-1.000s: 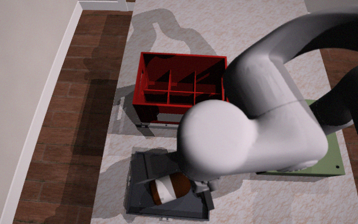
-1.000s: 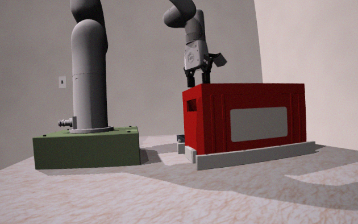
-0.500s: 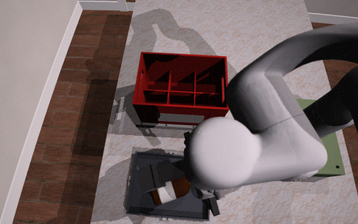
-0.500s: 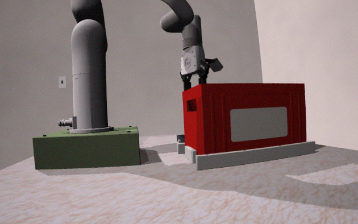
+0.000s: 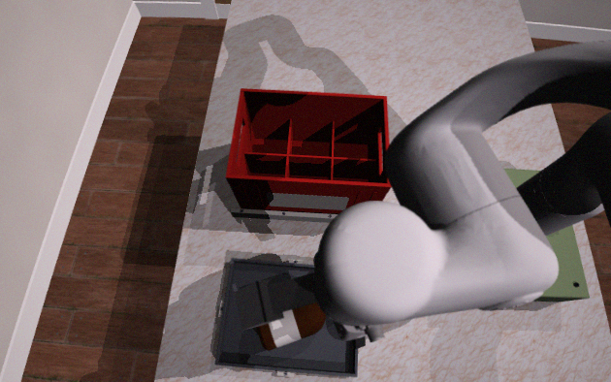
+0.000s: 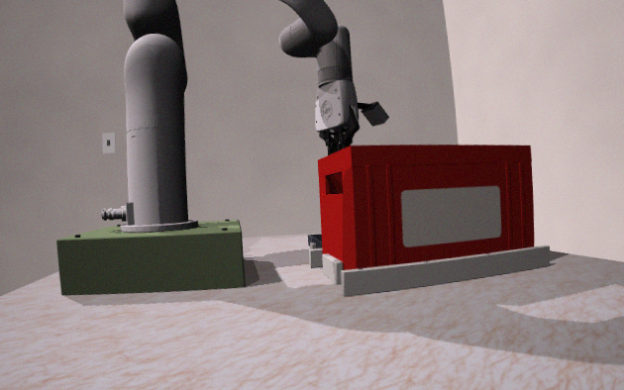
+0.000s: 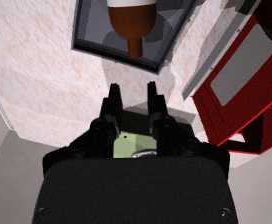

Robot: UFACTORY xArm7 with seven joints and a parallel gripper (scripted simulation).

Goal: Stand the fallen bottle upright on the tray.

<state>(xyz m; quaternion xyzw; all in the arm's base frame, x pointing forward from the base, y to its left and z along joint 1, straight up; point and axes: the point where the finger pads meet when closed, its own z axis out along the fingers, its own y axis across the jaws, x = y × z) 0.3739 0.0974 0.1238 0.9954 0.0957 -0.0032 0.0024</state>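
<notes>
My gripper is now 16 cm above the brown bottle, 5 cm short of it and 1 cm to the right of it. From my hand the other things lie so: red crate: 28 cm to the right, 12 cm below, 1 cm behind; then dark grey tray: 19 cm below, 7 cm ahead.
</notes>
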